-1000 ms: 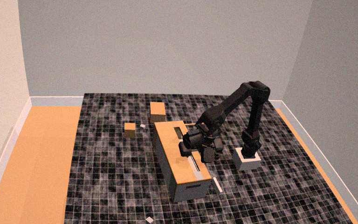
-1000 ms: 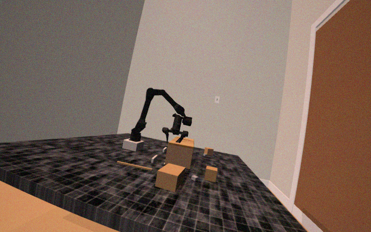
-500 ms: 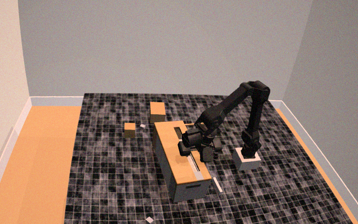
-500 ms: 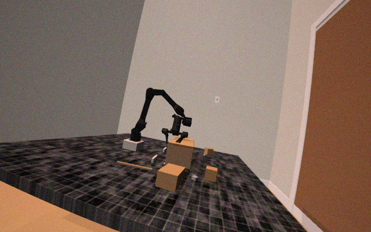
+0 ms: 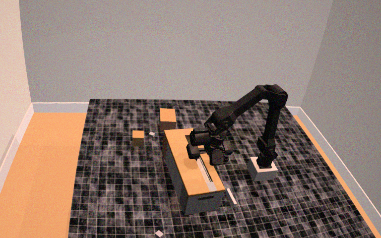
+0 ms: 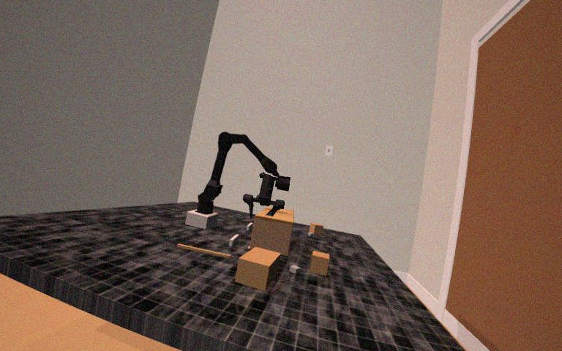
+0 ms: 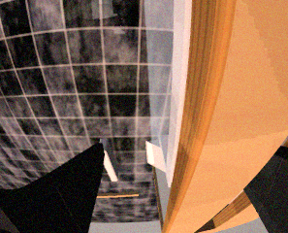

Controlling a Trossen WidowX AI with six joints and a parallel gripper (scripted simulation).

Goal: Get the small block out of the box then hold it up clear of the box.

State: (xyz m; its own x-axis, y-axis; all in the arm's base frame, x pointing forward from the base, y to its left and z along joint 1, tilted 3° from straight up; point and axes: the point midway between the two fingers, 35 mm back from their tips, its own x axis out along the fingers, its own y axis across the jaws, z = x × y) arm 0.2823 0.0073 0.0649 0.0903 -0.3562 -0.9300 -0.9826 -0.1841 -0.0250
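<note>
Right now the orange block is 50 mm ahead of my gripper tip and 10 mm to the right of it. Also, from my gripper tip: long box 40 mm to the left, 30 mm ahead, 20 mm below; then thin stick 300 mm to the right, 80 mm below, 70 mm behind.
</note>
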